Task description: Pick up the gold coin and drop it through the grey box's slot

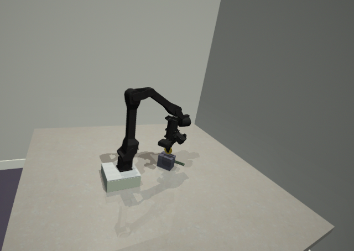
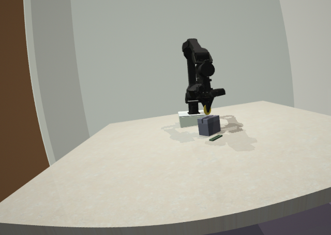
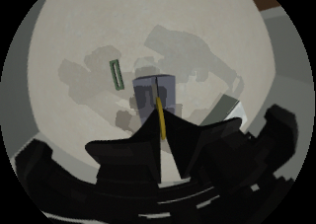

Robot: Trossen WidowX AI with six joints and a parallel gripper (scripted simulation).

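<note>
My gripper tip is 10 mm below the coin.
</note>
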